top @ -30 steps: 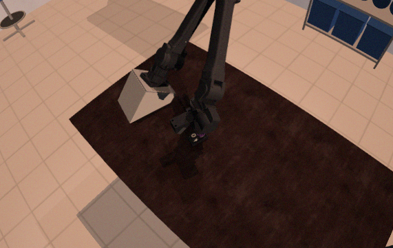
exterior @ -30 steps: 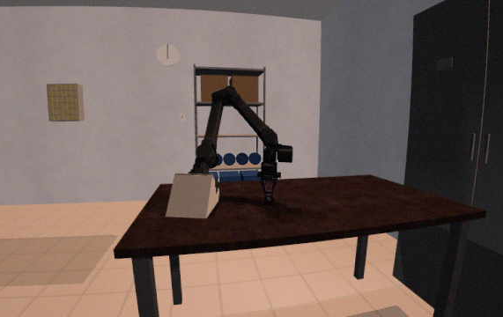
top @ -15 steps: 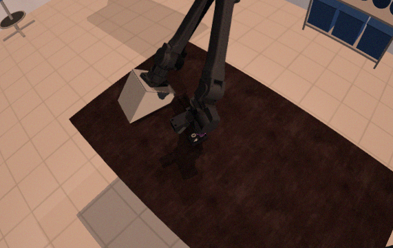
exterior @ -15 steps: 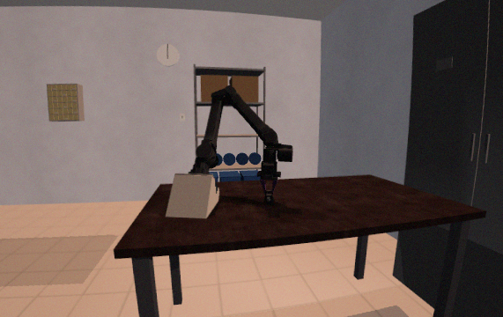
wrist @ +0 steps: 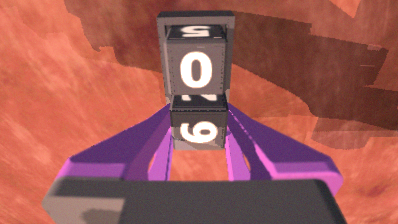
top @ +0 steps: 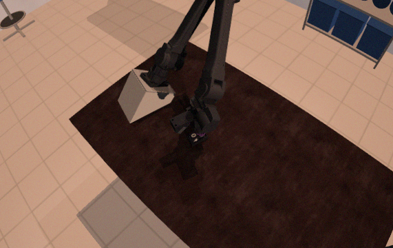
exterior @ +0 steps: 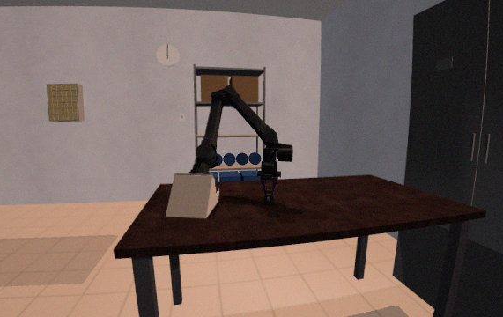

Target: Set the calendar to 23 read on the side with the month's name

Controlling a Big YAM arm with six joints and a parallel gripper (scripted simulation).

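The dark tray lies 30 mm below my hand and 10 mm to the right of it.
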